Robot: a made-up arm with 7 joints.
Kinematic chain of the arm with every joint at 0, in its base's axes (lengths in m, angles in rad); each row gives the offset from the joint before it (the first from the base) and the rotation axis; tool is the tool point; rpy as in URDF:
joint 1: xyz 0 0 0.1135 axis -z
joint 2: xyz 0 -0.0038 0.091 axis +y
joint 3: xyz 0 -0.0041 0.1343 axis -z
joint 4: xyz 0 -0.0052 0.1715 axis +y
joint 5: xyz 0 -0.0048 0.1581 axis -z
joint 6: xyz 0 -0.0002 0.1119 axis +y
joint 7: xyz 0 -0.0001 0.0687 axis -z
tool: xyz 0 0 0 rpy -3.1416 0 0
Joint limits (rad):
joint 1: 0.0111..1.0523
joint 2: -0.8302..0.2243
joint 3: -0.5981..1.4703
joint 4: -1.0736..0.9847
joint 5: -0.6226..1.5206
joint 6: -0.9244..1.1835
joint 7: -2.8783..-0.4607
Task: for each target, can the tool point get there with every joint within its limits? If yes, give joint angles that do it. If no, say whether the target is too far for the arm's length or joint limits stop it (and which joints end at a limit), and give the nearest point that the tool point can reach.
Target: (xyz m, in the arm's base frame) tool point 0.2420 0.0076 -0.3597
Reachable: no: joint limits stop it (at a limit: joint 1, joint 2, joint 4, joint 6) | nearest point -0.0970 0.4849 0.2931 | short by 0.877 m
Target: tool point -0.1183 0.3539 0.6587
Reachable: yes | joints 0.7089 -0.5256 1.1604 -0.6340 1.2245 -0.7636 -1.9493
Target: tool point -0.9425 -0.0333 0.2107
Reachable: no: too far | nearest point -0.5519 -0.0181 0.3198 | short by 0.406 m
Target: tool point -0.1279 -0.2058 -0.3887
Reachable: no: joint limits stop it (at a limit: joint 1, joint 2, joint 4, joint 6) | nearest point -0.4901 -0.1094 0.2716 | short by 0.759 m
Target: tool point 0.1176 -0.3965 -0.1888
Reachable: no: joint limits stop it (at a limit: joint 1, joint 2, joint 4, joint 6) | nearest point 0.1297 -0.3441 0.5488 | short by 0.740 m
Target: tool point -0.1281 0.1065 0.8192
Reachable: yes | joints 0.9642 -0.3239 0.6974 0.2573 0.3420 -0.4539 -2.4011
